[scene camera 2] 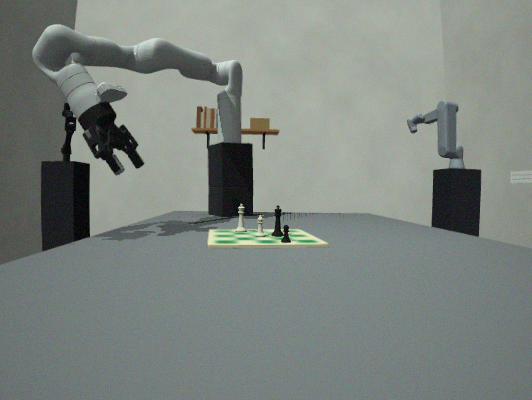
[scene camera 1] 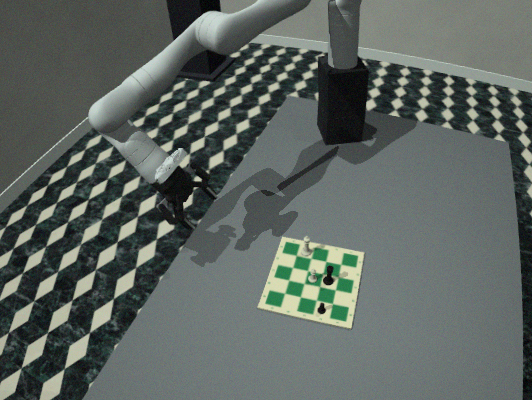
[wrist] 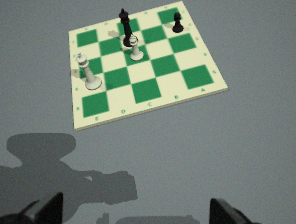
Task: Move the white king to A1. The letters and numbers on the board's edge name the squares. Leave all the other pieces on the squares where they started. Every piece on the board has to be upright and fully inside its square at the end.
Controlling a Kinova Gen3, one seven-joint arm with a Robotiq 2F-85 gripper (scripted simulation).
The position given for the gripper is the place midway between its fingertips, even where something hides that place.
Note:
In view: the gripper [scene camera 2: 131, 169] and a green-and-cream chessboard [scene camera 1: 288, 291].
The green-and-cream chessboard also shows in scene camera 2 [scene camera 2: 218, 238] and in the wrist view [wrist: 177, 67]. The gripper also shows in scene camera 1 [scene camera 1: 204, 213].

